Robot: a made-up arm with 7 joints.
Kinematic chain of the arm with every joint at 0, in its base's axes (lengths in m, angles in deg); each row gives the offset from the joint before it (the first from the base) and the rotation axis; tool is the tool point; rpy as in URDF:
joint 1: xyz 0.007 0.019 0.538 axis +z
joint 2: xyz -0.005 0.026 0 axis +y
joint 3: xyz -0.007 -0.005 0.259 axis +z
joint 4: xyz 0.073 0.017 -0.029 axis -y
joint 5: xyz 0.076 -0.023 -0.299 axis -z
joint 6: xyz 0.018 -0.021 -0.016 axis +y
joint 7: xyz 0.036 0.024 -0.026 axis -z
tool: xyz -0.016 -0.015 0.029 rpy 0 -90 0
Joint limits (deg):
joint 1: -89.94..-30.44
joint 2: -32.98..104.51
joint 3: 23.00..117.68
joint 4: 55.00..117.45
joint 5: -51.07..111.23
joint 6: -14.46..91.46
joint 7: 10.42..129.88
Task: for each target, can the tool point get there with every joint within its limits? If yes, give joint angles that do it. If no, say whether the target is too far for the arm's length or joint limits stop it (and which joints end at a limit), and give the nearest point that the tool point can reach.
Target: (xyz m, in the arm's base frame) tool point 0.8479 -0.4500 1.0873
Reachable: no: too far | nearest point 0.4624 -0.2350 0.8372 | short by 0.507 m
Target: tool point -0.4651 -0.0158 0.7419
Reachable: no: joint limits stop it (at a limit: joint 1, joint 2, joint 3, joint 4, joint 6, joint 7) | nearest point -0.2134 0.4522 0.8243 | short by 0.538 m
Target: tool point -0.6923 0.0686 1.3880
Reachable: no: too far | nearest point 0.0217 0.1368 1.0917 | short by 0.776 m
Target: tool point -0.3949 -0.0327 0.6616
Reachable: no: joint limits stop it (at a limit: joint 1, joint 2, joint 3, joint 4, joint 5, joint 6, joint 7) | nearest point -0.2114 0.4547 0.8105 | short by 0.542 m
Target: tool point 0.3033 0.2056 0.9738
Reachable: yes | joints -44.77 4.38 82.02 110.73 23.53 -6.48 53.44
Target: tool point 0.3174 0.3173 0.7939
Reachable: yes | joints -48.03 13.39 99.55 71.23 28.88 11.41 106.17
